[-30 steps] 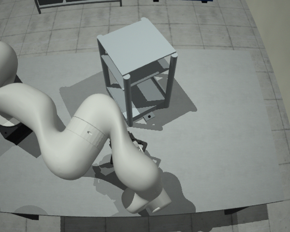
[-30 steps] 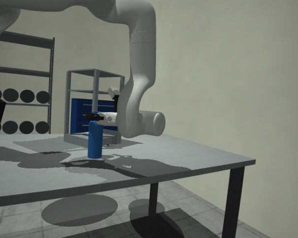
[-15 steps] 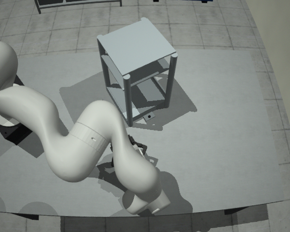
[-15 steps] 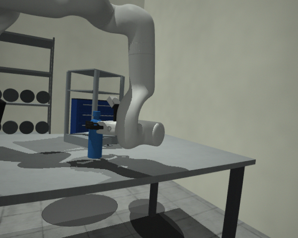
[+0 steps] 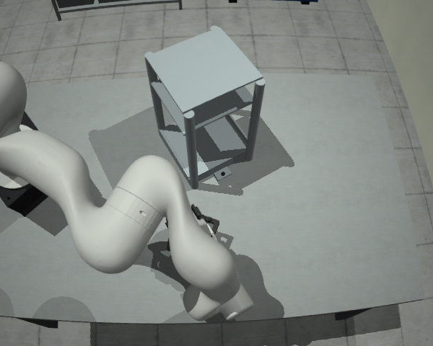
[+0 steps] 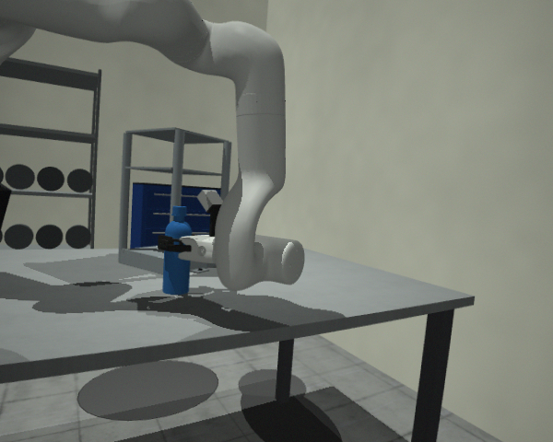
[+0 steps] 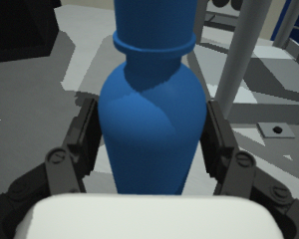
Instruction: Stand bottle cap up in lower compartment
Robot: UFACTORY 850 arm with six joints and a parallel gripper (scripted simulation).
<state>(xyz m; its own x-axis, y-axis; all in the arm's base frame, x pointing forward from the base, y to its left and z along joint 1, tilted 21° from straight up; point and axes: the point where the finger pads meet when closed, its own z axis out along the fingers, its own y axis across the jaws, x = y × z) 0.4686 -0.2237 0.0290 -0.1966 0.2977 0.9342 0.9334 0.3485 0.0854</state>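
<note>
Right now the blue bottle is 1 cm above my hand. Round my hand: grey shelving unit: 12 cm ahead, 28 cm to the left, 8 cm above.
</note>
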